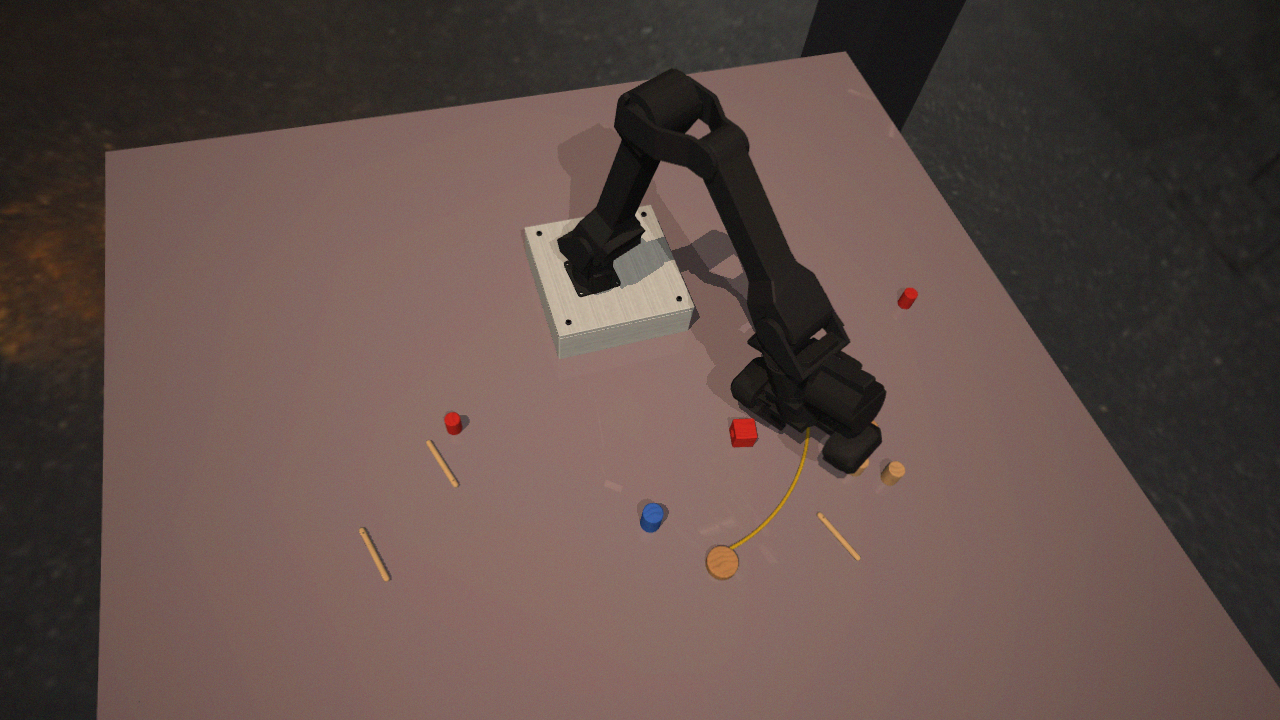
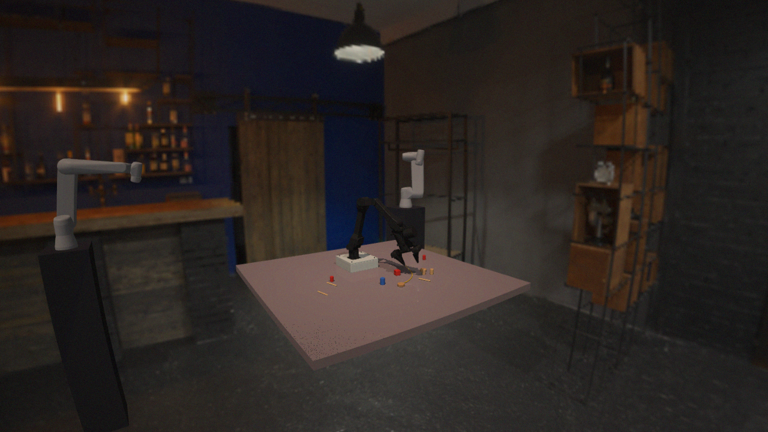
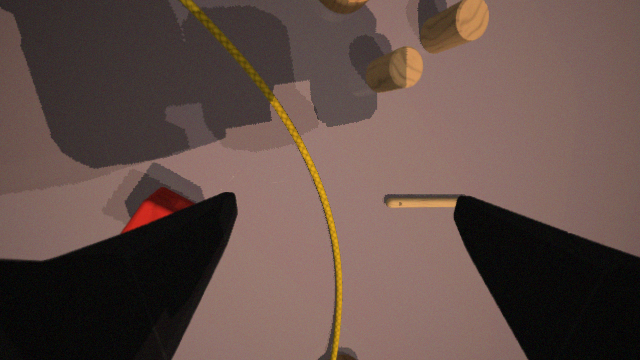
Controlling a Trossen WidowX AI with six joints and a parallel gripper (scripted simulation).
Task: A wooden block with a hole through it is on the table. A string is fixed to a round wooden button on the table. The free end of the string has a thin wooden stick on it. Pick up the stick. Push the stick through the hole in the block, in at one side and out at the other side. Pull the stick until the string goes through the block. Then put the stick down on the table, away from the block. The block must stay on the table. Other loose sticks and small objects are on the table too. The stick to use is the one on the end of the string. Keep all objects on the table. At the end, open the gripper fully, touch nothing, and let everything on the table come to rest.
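Now: gripper tip 7 cm past the red cube, 5 cm to the left of it and 6 cm above it. Also, from my gripper tip: red cylinder: 22 cm behind, 41 cm to the right, 6 cm below; then blue cylinder: 22 cm to the right, 5 cm below.
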